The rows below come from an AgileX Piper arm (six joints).
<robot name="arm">
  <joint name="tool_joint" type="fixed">
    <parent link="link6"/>
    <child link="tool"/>
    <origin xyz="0 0 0" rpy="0 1.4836 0"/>
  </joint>
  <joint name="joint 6" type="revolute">
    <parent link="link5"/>
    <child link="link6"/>
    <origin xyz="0.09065 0 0.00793" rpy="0 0 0"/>
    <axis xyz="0.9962 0 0.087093"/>
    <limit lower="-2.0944" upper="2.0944"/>
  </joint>
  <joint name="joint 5" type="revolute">
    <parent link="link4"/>
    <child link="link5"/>
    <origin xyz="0 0 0" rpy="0 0 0"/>
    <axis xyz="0 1 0"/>
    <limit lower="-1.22" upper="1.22"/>
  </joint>
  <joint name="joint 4" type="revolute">
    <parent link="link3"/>
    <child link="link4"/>
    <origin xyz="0.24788 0 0.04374" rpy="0 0 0"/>
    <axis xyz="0.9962 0 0.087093"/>
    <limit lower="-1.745" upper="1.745"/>
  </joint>
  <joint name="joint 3" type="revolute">
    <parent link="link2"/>
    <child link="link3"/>
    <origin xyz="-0.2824 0 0.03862" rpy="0 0 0"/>
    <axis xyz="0 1 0"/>
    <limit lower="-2.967" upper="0"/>
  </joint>
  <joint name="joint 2" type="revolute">
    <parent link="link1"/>
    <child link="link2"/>
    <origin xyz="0 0 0" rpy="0 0 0"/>
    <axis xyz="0 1 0"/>
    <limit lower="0" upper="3.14"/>
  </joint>
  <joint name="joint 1" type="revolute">
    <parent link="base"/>
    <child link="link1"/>
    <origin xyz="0 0 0.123" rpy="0 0 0"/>
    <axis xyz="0 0 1"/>
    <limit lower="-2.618" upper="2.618"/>
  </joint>
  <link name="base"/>
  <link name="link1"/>
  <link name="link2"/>
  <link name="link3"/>
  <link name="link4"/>
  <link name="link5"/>
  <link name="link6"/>
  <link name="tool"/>
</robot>
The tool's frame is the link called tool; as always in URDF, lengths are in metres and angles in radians.
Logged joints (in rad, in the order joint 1, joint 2, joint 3, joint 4, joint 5, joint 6), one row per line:
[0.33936, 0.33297, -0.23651, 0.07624, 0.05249, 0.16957]
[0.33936, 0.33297, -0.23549, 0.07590, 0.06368, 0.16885]
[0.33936, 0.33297, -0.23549, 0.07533, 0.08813, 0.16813]
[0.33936, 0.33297, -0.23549, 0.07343, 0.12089, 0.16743]
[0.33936, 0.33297, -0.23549, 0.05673, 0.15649, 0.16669]
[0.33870, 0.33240, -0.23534, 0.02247, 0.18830, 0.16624]
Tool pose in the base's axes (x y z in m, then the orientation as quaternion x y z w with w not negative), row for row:
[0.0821, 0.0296, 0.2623, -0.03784, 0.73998, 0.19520, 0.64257]
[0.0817, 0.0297, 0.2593, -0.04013, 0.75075, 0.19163, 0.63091]
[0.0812, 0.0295, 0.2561, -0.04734, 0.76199, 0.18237, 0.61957]
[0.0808, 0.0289, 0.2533, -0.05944, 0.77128, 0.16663, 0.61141]
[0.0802, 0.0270, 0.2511, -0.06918, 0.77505, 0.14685, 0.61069]
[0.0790, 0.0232, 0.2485, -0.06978, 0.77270, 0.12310, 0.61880]
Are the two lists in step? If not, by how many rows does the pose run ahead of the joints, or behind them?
The pose runs 2 rows ahead of the joints: the pose in row i belongs to the joints in row i + 2.
